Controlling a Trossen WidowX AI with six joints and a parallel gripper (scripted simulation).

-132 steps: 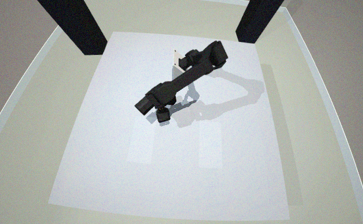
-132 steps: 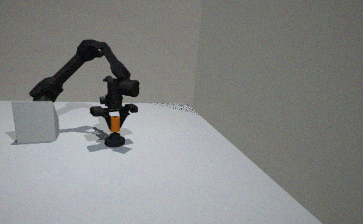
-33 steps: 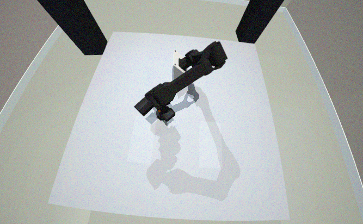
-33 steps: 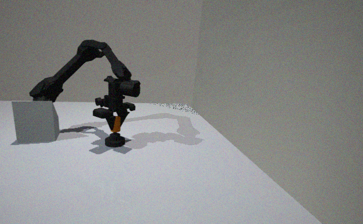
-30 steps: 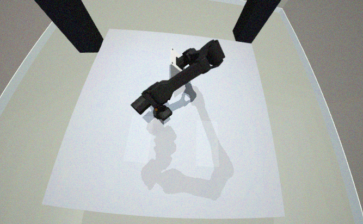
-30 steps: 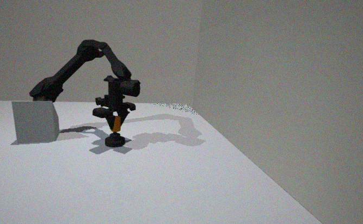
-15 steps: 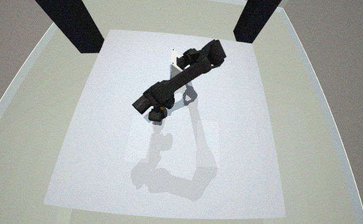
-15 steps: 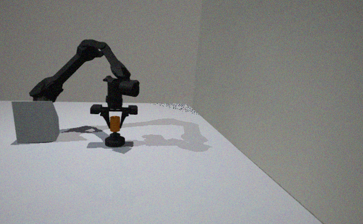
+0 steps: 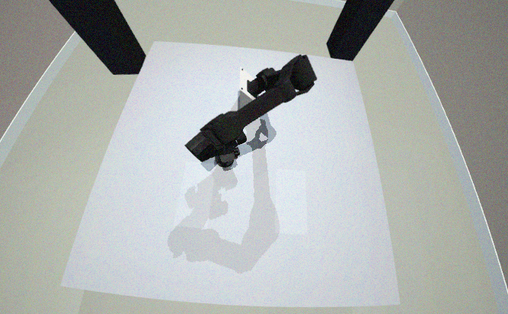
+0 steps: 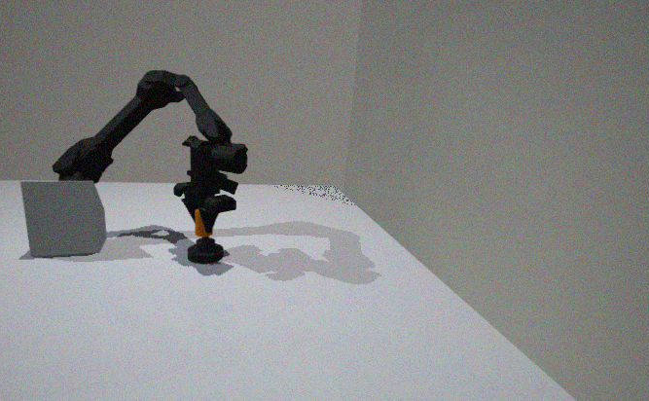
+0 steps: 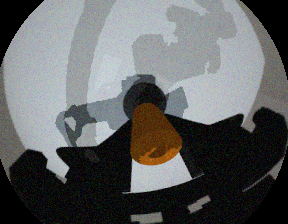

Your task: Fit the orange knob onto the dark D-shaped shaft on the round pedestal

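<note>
Now: the round black pedestal 40 mm below my gripper tip. The rest, counted from my gripper tip: orange knob (20 mm above).
</note>
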